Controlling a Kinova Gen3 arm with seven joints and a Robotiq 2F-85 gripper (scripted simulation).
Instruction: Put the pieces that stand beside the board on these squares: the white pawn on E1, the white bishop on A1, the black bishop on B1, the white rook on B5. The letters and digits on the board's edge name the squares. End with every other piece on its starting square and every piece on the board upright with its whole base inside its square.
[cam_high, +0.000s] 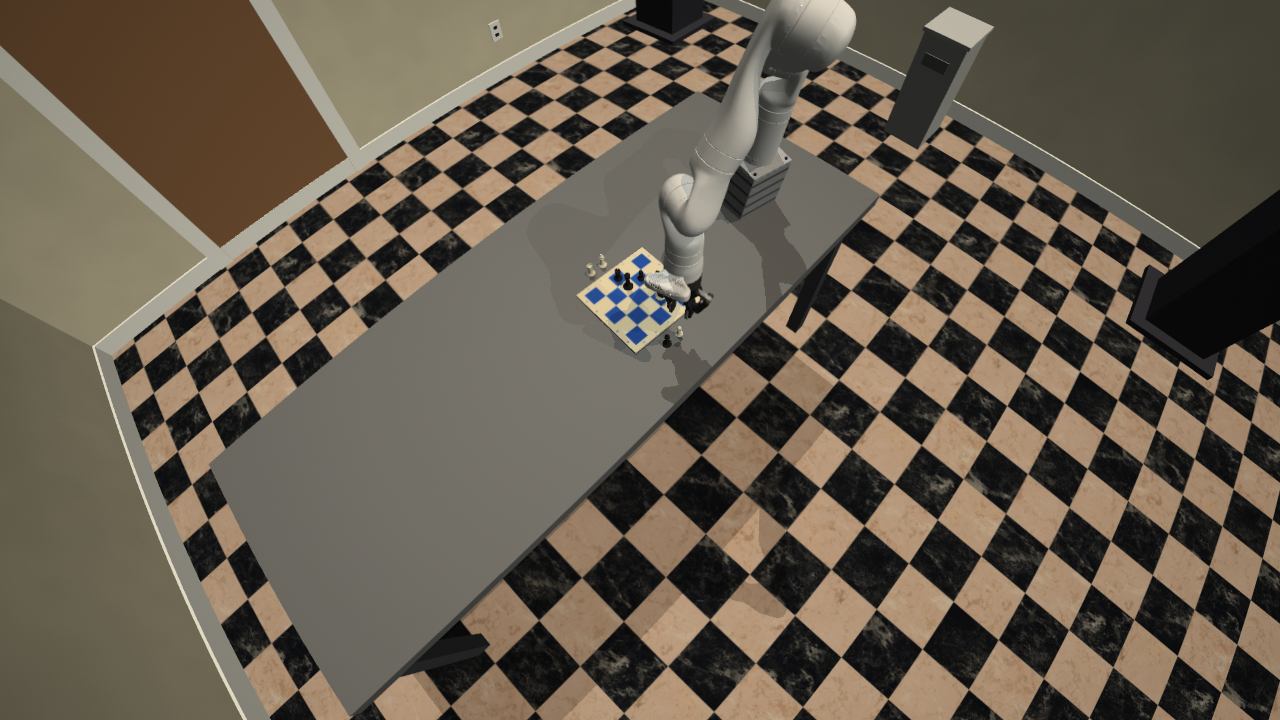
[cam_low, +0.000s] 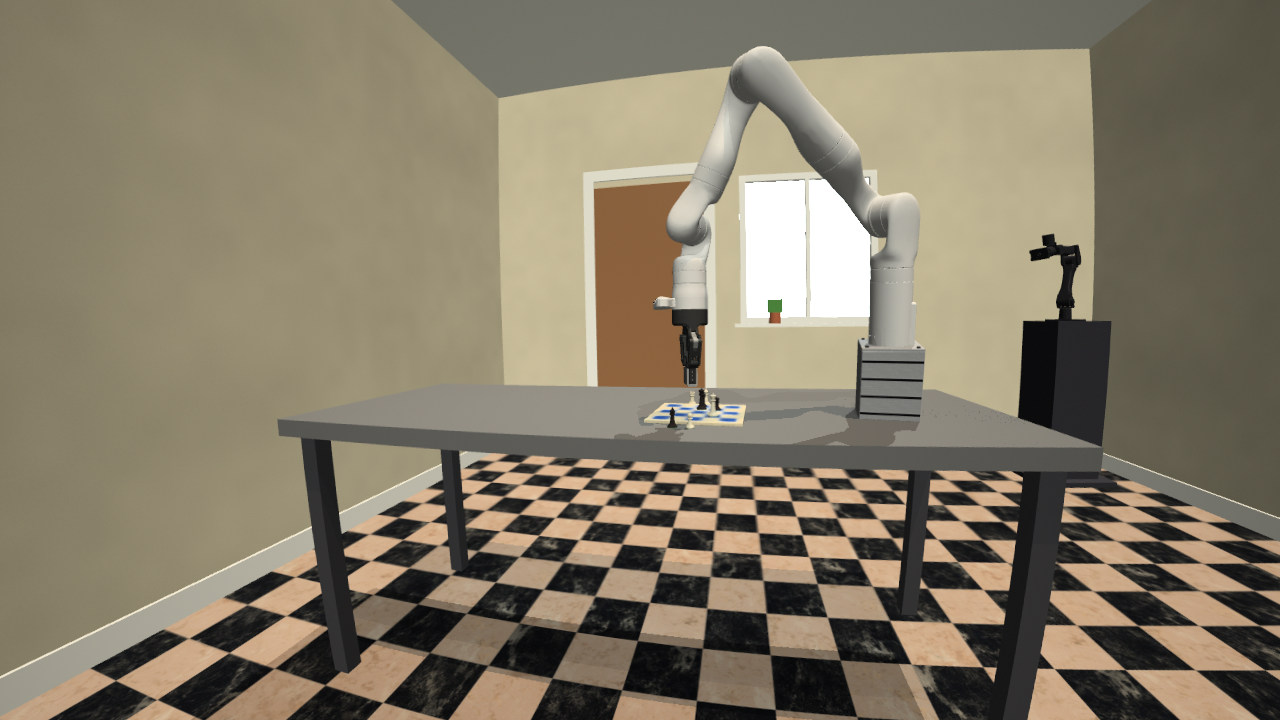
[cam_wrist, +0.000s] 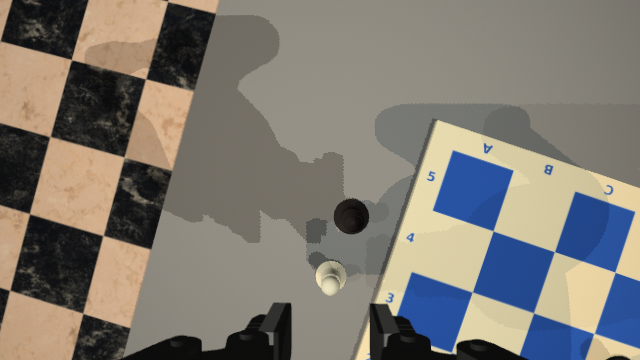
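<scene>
Now: the white pawn 100 mm below my hand. Round my hand: chessboard (140 mm to the right, 110 mm below, 10 mm behind); then tall white piece (100 mm to the right, 80 mm below, 50 mm behind); then black bishop (90 mm below, 40 mm ahead).
</scene>
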